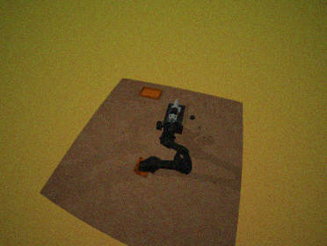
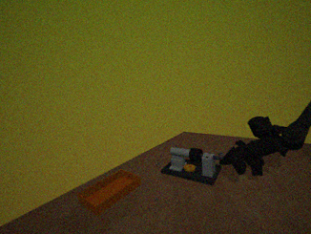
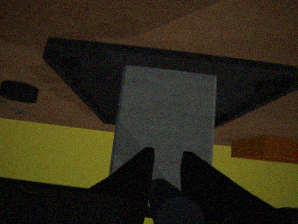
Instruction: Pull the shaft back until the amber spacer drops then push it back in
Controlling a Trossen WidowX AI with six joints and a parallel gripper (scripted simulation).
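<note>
The amber spacer lies 130 mm ahead of my gripper tip, 50 mm below it and 10 mm to the right of it. From my gripper tip the other things lie so: orange tray 350 mm ahead, 260 mm to the left, 50 mm below; dark disc 160 mm to the right, 120 mm ahead, 50 mm below.
</note>
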